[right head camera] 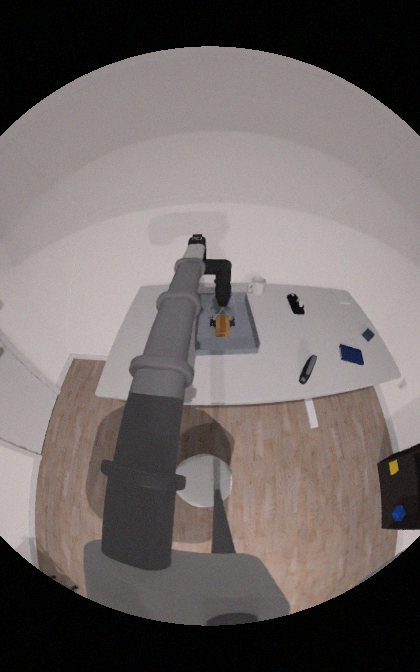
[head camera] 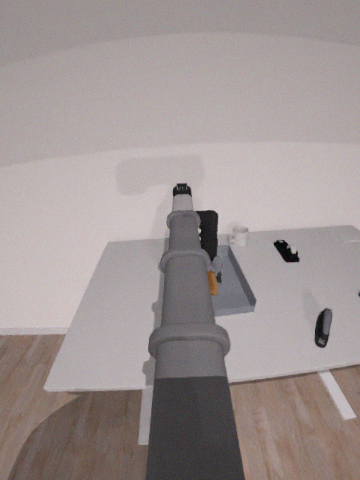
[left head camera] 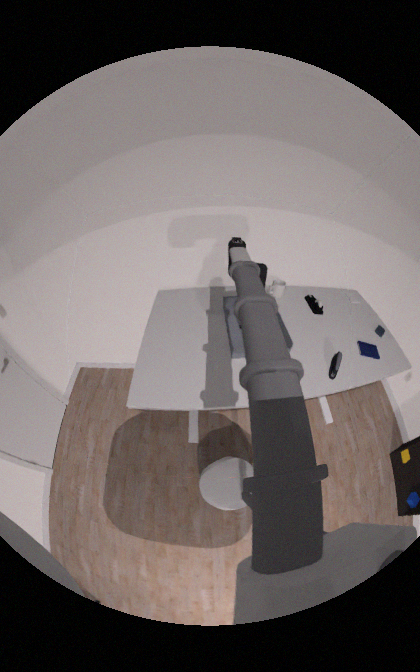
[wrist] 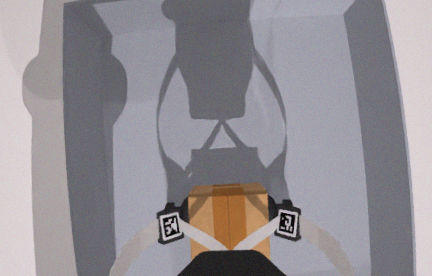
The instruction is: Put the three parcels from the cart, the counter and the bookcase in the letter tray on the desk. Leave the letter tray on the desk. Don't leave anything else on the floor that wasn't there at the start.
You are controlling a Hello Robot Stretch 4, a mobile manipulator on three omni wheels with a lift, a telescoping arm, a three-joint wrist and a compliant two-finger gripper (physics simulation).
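Places are measured from the robot's base along level axes (x left, y back, z up), in metres.
Where they show: hand, its tool point: (right head camera: 221, 323) (wrist: 227, 213); robot's base, origin of its link: (right head camera: 203, 479) (left head camera: 227, 482).
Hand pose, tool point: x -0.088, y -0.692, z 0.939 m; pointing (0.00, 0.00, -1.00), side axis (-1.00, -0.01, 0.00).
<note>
Things, the pixels of their top centre, and the offset from my tool point. Level surfaces: height alone.
- grey-blue letter tray, centre of its top: (wrist: 242, 211) (head camera: 210, 270) (right head camera: 224, 314) (left head camera: 254, 316) dx -0.010, dy -0.013, dz +0.048 m
- white desk, height of its surface: dz -0.016 m
- orange-brown parcel, centre of its top: (wrist: 230, 251) (head camera: 208, 278) (right head camera: 222, 321) dx -0.001, dy +0.020, dz +0.036 m
- white mug, centre of its top: (head camera: 238, 230) (right head camera: 256, 279) (left head camera: 277, 282) dx -0.196, dy -0.291, dz +0.070 m
- black item, centre of its top: (head camera: 288, 240) (right head camera: 297, 294) (left head camera: 316, 295) dx -0.422, dy -0.192, dz +0.053 m
- stapler, centre of its top: (head camera: 328, 320) (right head camera: 311, 363) (left head camera: 339, 359) dx -0.352, dy +0.243, dz +0.039 m
- navy box, centre of its top: (right head camera: 351, 353) (left head camera: 368, 348) dx -0.644, dy +0.167, dz -0.005 m
The grey-blue letter tray (head camera: 245, 302) (left head camera: 285, 332) (right head camera: 230, 348) (wrist: 387, 150) sits on the white desk (head camera: 90, 350) (left head camera: 170, 350) (right head camera: 125, 360). My gripper (right head camera: 222, 322) (wrist: 228, 222) points down into the tray and is shut on an orange-brown parcel (head camera: 214, 286) (right head camera: 222, 327) (wrist: 229, 215). Both finger pads touch the parcel's sides in the wrist view. The parcel is low inside the tray walls; whether its underside touches the tray floor is hidden. In the head view my arm hides much of the tray, and in the left head view it hides the parcel.
A white mug (head camera: 241, 236) (right head camera: 258, 285) stands behind the tray. A black item (head camera: 287, 252), a stapler (head camera: 323, 327) (right head camera: 308, 369) and a navy box (left head camera: 369, 349) (right head camera: 351, 354) lie to its right. A round stool (right head camera: 204, 482) stands before the desk. A dark unit (right head camera: 405, 487) is far right.
</note>
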